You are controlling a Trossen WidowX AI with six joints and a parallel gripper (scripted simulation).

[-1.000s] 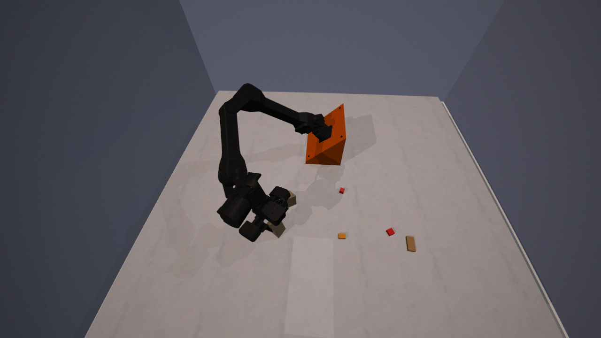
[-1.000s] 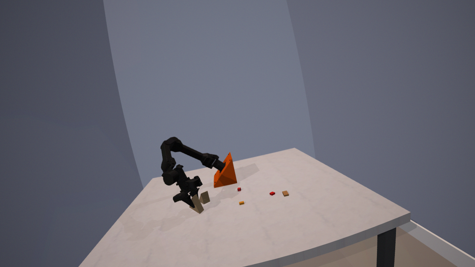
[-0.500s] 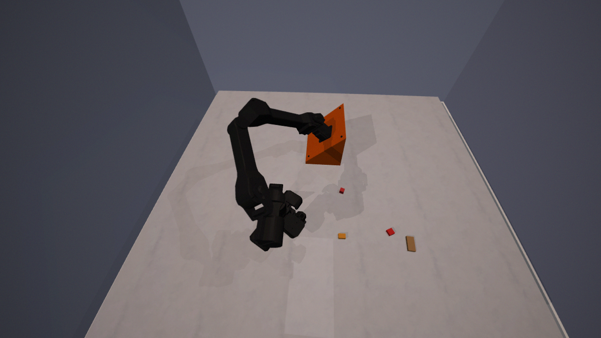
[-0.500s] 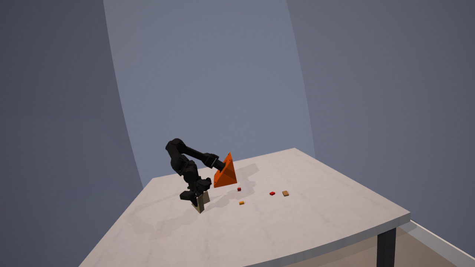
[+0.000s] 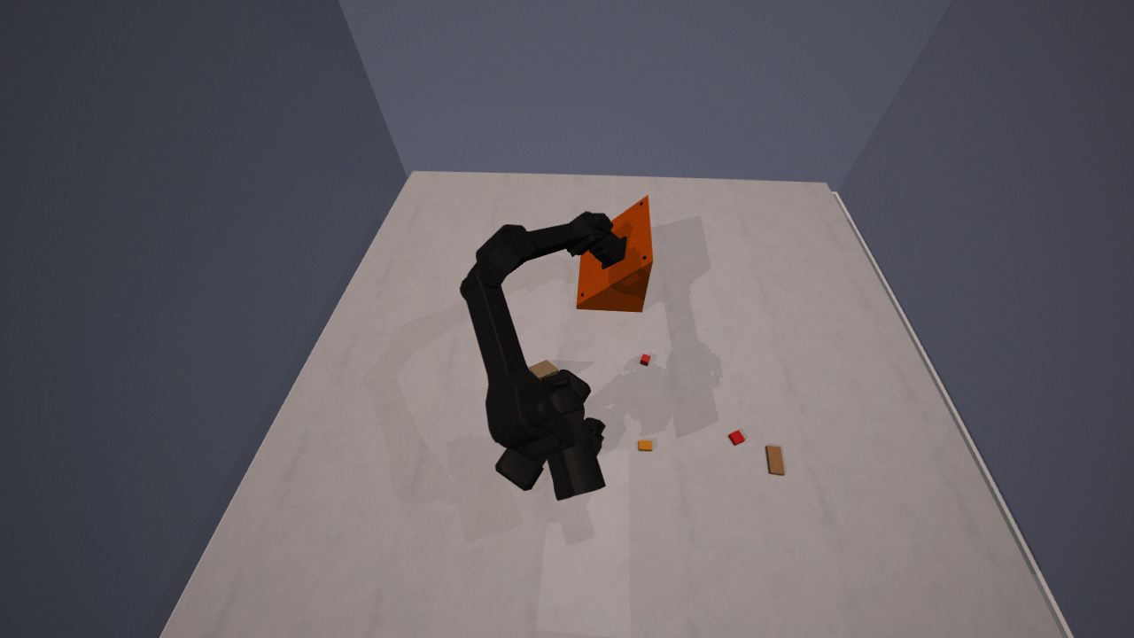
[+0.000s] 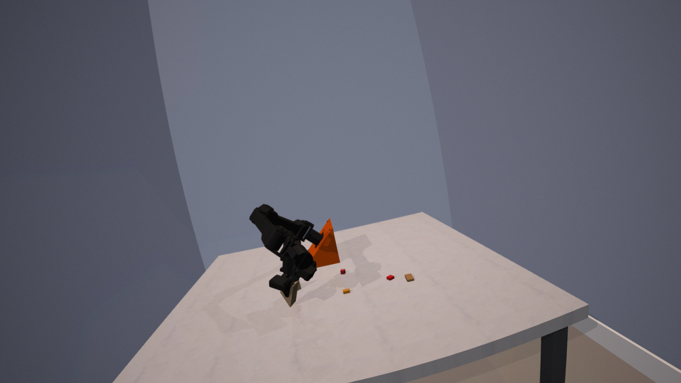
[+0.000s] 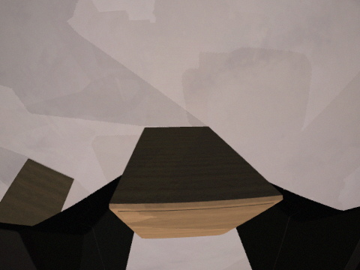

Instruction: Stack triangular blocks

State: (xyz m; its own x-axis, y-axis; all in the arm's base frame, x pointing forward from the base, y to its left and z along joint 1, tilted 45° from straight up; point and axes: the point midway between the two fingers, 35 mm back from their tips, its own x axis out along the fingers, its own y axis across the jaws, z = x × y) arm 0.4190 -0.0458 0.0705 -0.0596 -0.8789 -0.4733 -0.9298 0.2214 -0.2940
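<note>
Right now the triangular block is 1 cm above my gripper tip. Also, from my gripper tip: small orange piece (2 cm behind, 19 cm to the left, 4 cm below); flat tan piece (3 cm behind, 42 cm to the left, 4 cm below).
</note>
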